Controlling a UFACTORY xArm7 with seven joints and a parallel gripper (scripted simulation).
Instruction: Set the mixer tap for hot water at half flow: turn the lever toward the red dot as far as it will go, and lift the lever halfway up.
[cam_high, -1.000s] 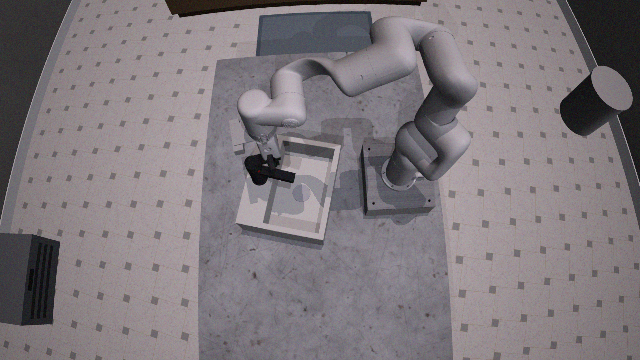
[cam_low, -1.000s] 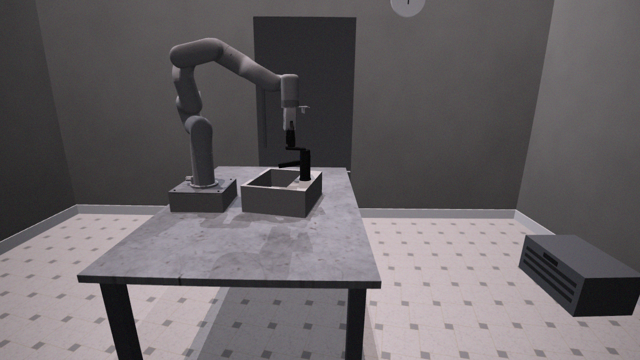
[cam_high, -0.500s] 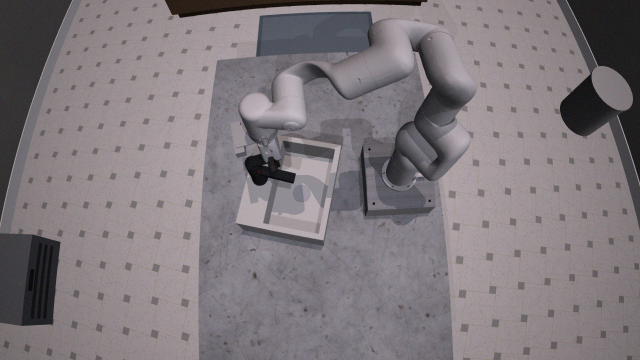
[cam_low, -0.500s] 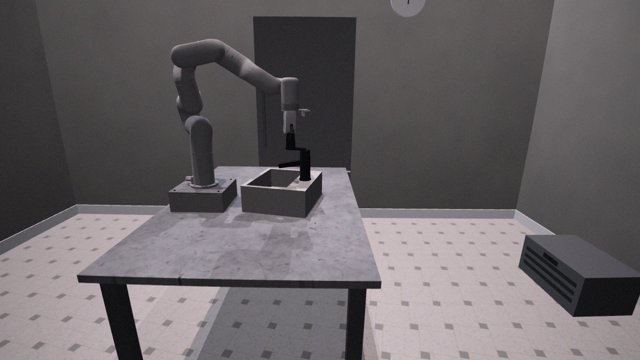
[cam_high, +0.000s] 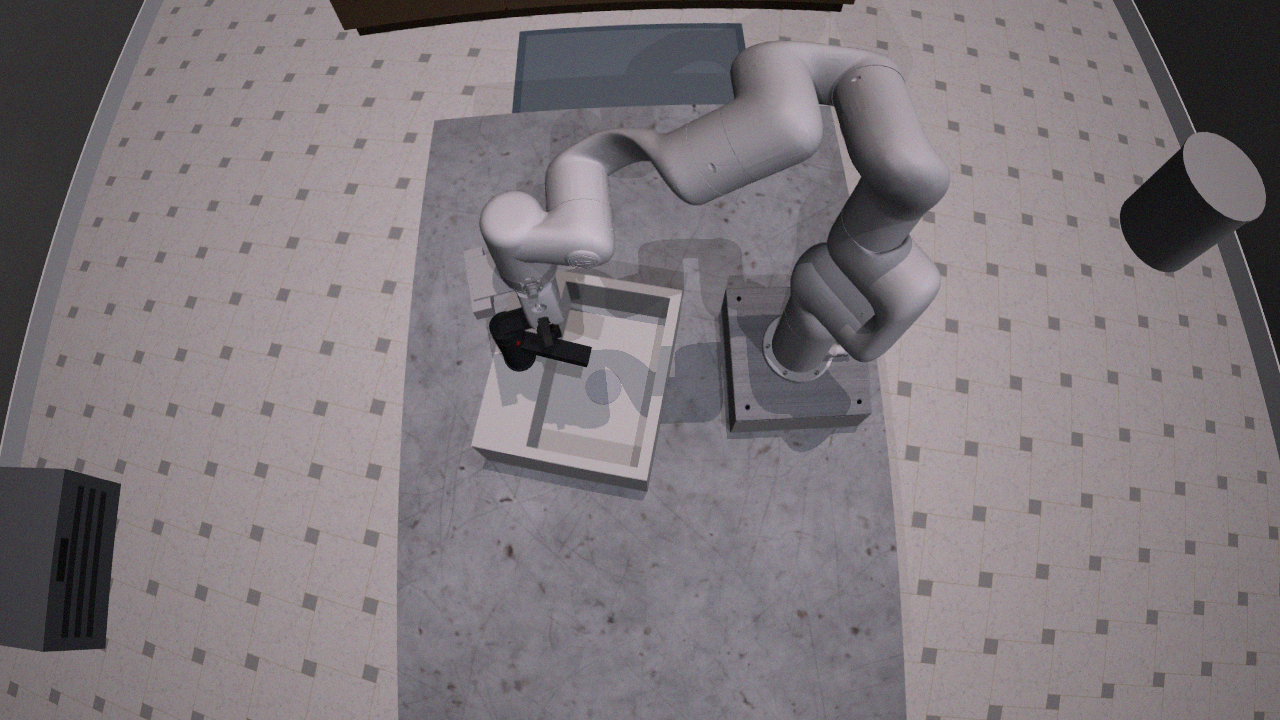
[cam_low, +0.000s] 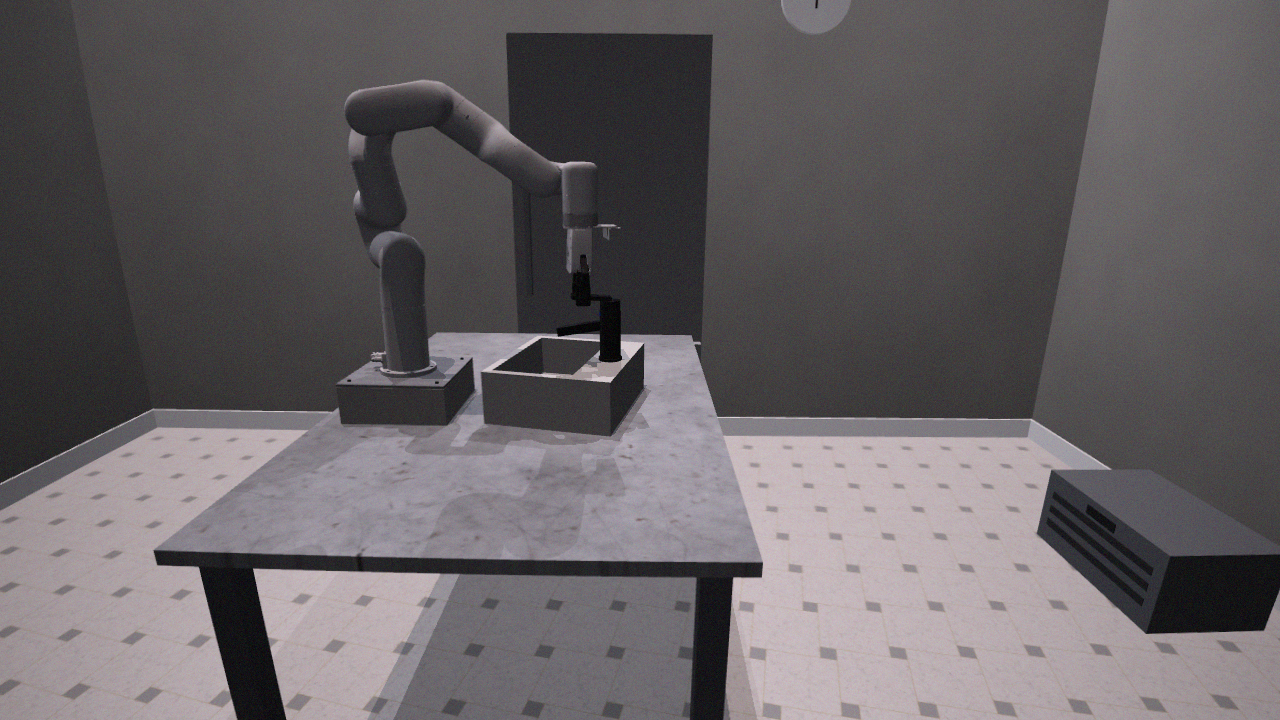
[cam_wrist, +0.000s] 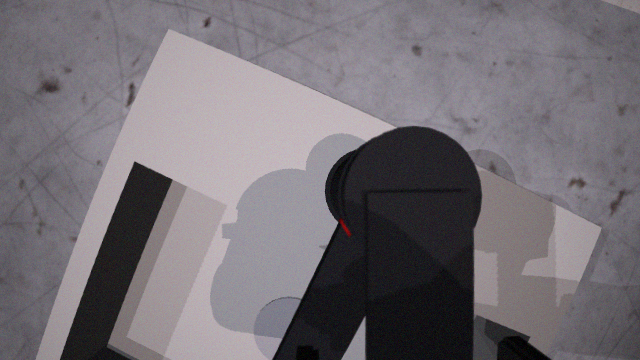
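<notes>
Right now the lever is 2 cm ahead of my hand and 1 cm to the left of it. From my hand the other things lie so: black mixer tap 5 cm below, 4 cm ahead, 1 cm to the left; then grey sink block 23 cm below, 5 cm behind, 4 cm to the left.
</notes>
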